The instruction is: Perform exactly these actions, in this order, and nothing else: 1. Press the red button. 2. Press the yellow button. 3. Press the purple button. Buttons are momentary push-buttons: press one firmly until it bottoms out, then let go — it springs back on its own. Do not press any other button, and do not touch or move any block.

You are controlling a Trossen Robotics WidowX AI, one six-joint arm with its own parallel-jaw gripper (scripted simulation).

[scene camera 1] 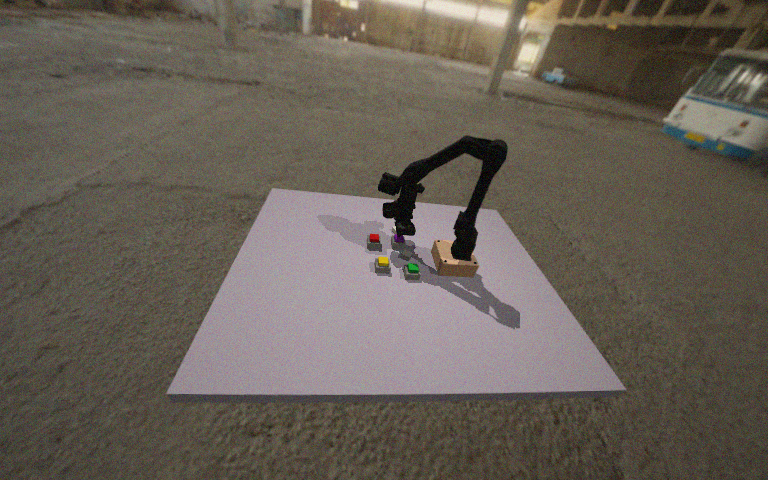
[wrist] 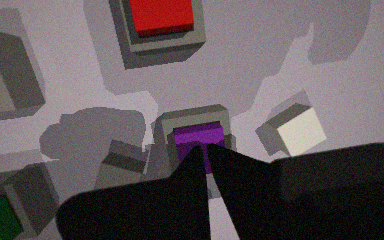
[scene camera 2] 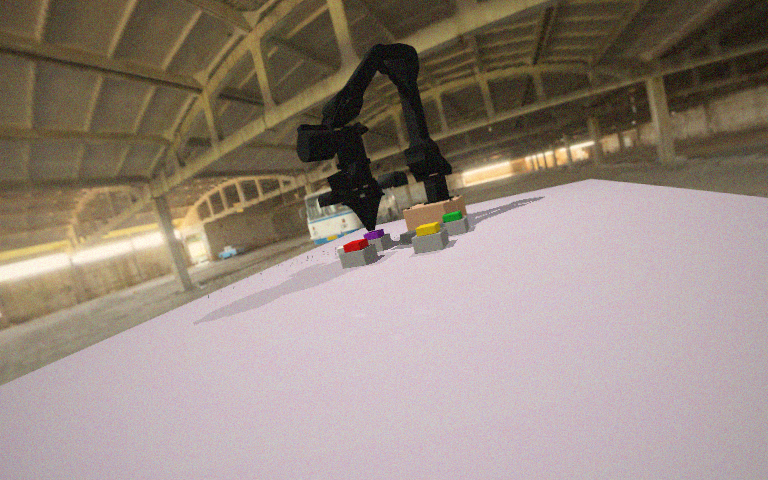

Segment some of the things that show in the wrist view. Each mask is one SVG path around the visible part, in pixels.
My gripper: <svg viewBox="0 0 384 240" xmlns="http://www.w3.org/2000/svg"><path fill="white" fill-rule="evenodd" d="M201 146L194 146L168 178L81 192L63 201L58 207L55 216L56 226L62 240L211 240L207 179ZM384 240L384 142L280 158L270 163L251 158L214 143L207 144L208 158L214 180L240 240Z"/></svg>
A white block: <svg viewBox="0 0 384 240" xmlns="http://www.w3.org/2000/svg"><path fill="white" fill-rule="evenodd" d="M313 107L295 103L265 122L278 148L289 157L297 156L327 139Z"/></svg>
